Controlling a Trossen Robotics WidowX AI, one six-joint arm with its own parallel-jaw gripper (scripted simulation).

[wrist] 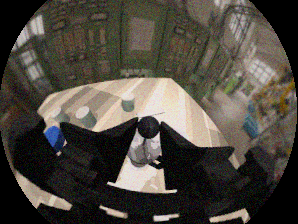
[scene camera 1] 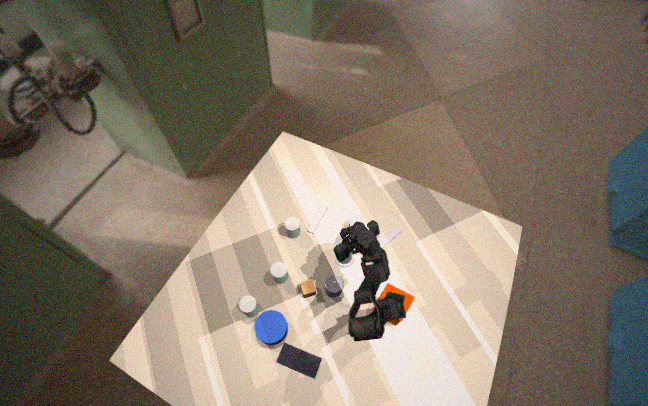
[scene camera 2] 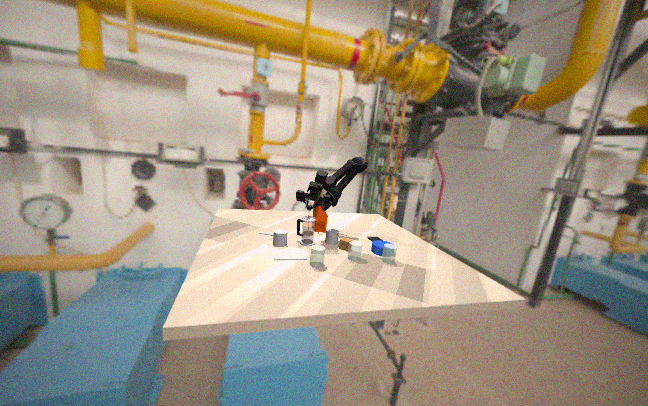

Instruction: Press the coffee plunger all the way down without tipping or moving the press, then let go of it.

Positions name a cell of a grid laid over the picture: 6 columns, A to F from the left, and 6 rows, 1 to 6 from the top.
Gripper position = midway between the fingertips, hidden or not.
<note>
I see my gripper (scene camera 1: D4) and a blue disc (scene camera 1: C5).
My gripper shows as well in the wrist view (wrist: D4).
</note>
